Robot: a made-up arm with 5 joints.
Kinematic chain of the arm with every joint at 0, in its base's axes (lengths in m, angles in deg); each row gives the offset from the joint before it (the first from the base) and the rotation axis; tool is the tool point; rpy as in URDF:
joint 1: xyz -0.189 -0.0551 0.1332 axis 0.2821 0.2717 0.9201
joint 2: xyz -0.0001 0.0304 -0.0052 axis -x
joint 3: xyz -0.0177 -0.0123 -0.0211 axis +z
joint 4: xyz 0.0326 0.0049 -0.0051 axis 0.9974 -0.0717 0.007
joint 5: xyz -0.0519 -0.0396 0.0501 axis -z
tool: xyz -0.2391 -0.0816 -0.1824 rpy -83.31 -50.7 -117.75
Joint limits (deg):
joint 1: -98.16..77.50
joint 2: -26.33..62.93
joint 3: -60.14..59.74
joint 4: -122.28..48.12
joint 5: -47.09..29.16
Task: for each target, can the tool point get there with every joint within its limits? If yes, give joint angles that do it. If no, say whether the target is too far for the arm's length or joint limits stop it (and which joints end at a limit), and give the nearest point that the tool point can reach.
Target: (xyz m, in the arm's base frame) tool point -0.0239 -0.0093 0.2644
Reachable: no: joint limits stop it (at a limit: joint 1, joint 3, joint 5) | nearest point 0.0400 -0.0020 0.3059 | short by 0.077 m
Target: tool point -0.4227 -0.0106 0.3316
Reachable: yes | joints -37.86 55.55 32.48 -59.48 6.40
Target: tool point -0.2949 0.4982 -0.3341
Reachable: no: too far | nearest point -0.2454 0.2201 -0.1121 | short by 0.359 m
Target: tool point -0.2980 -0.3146 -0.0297
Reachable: yes | joints 50.27 7.96 31.66 15.73 17.29
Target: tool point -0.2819 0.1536 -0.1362
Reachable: yes | joints -53.00 -19.37 -30.05 8.20 -6.61
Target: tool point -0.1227 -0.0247 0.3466
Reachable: no: joint limits stop it (at a limit: joint 3, joint 5) | nearest point -0.0993 -0.0251 0.4211 | short by 0.078 m
